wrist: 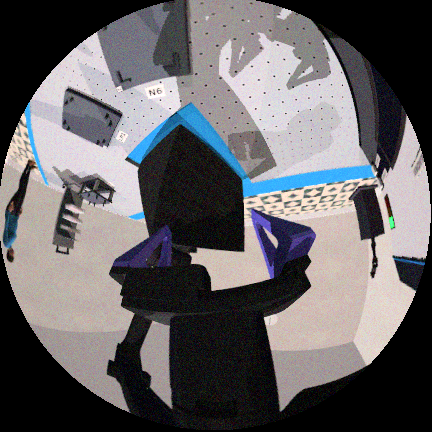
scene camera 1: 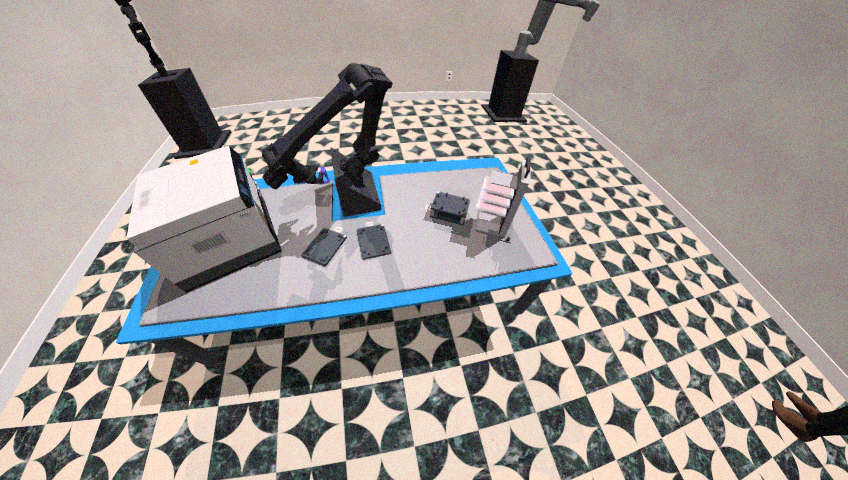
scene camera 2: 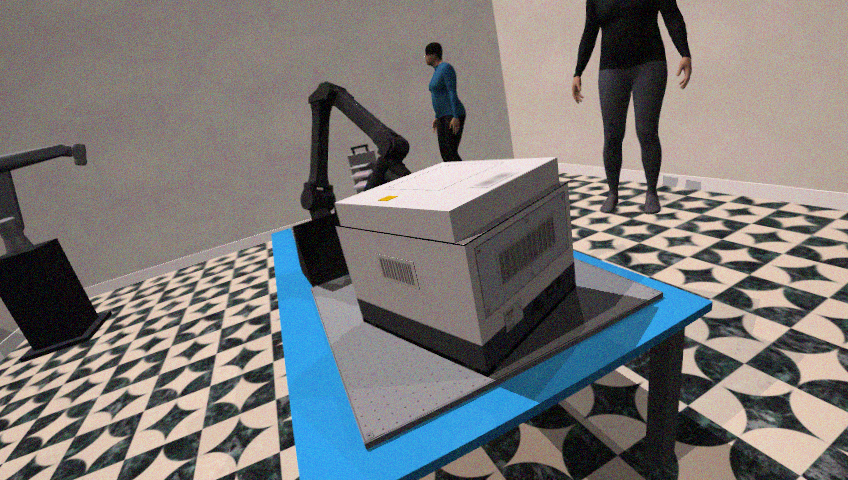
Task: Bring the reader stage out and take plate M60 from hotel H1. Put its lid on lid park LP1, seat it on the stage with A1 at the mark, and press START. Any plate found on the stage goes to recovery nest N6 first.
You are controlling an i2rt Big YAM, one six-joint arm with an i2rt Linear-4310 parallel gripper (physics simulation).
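Frame: origin at the arm's base, x ahead, y left, z up, level; metres.
Seen in the pictures: gripper, between the fingertips: (wrist: pixel 208 221) (scene camera 1: pixel 320 181); arm's base, origin of its link: (wrist: pixel 194 218) (scene camera 1: pixel 350 171) (scene camera 2: pixel 328 231).
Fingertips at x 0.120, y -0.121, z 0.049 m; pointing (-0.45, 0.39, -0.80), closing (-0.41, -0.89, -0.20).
Offsets run from my fingertips to a thing's top centre. "spot": to the spot under its first point.
The white reader {dz +0.138, dx +0.108, dy -0.443 m} (scene camera 1: pixel 184 193) (scene camera 2: pixel 410 249) stands at one end of the table. Its dark front edge shows at the right of the wrist view. No stage shows outside it. My gripper (scene camera 1: pixel 323 174) (wrist: pixel 208 221) is open and empty, its purple fingers wide apart, beside the arm's base on the reader's side; the reader hides it in scene camera 2. The dark nest N6 {dz -0.166, dx +0.205, dy -0.011 m} (scene camera 1: pixel 324 245) (wrist: pixel 142 47) and the smaller-looking lid park LP1 {dz -0.164, dx +0.208, dy +0.196 m} (scene camera 1: pixel 373 240) (wrist: pixel 91 117) lie flat. The hotel (scene camera 1: pixel 516 205) (wrist: pixel 61 216) holds several pinkish plates; their labels are unreadable.
The arm's black base (scene camera 1: pixel 357 199) (wrist: pixel 192 185) stands at the table's back edge. A dark raised stand (scene camera 1: pixel 450 204) (wrist: pixel 97 191) sits between LP1 and the hotel. Small red and green patches {spot: dz -0.003, dx -0.117, dy -0.325 m} (wrist: pixel 389 212) show at the right. A person in blue (scene camera 2: pixel 445 89) (wrist: pixel 10 222) stands beyond the table.
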